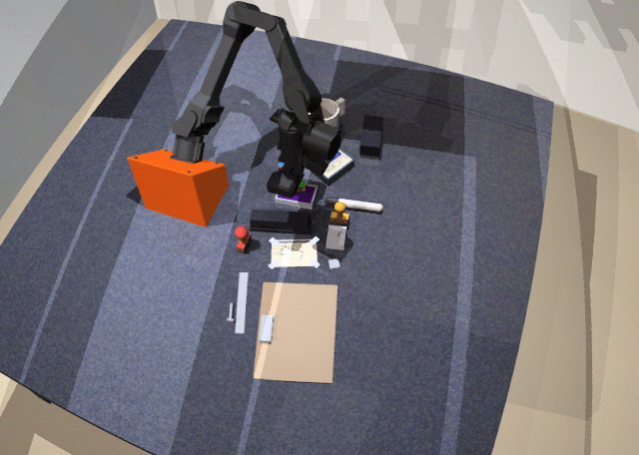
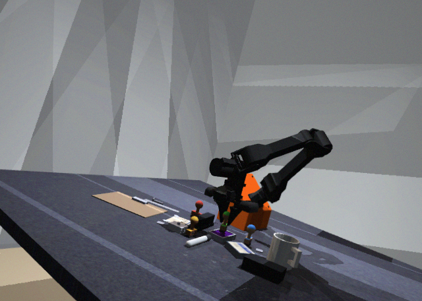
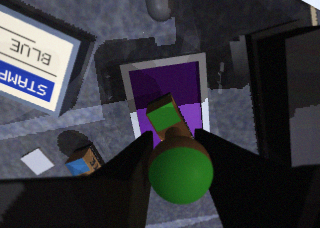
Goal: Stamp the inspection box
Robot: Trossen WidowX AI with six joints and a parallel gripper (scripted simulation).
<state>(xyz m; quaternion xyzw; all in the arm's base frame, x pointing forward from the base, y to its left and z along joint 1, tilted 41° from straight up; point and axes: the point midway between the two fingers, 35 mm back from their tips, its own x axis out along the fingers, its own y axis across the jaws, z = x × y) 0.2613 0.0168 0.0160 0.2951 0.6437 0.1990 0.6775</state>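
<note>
Now: the purple ink pad 40 mm below my gripper tip. From my gripper tip the other things lie so: black box: 20 mm behind, 90 mm to the right, 30 mm below; green-knobbed stamp: right at my gripper tip; blue-knobbed stamp: 40 mm behind, 80 mm to the left, 30 mm below.
</note>
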